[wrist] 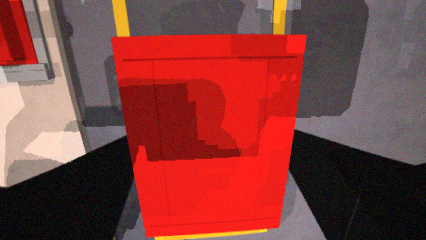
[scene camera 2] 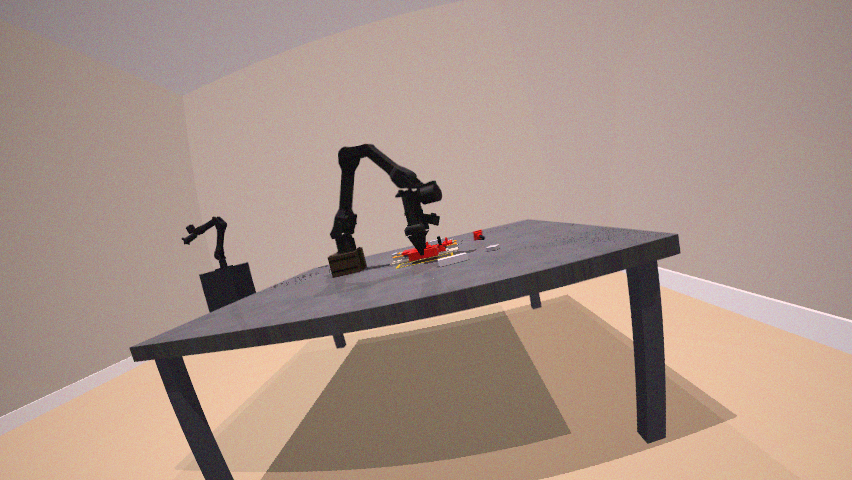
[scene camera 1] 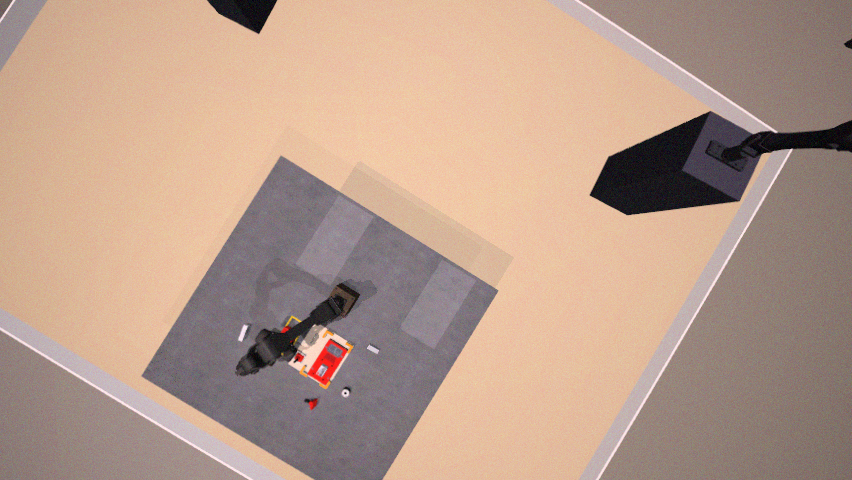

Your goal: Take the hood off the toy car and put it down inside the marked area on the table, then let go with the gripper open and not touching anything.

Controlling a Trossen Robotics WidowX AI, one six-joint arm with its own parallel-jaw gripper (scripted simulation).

My gripper (scene camera 2: 423, 253) carries a hood (wrist: 210, 118). Further things: a toy car (scene camera 1: 332, 354).
My gripper is seen too in the wrist view (wrist: 210, 140). The wrist view does not show the toy car: it is out of frame.
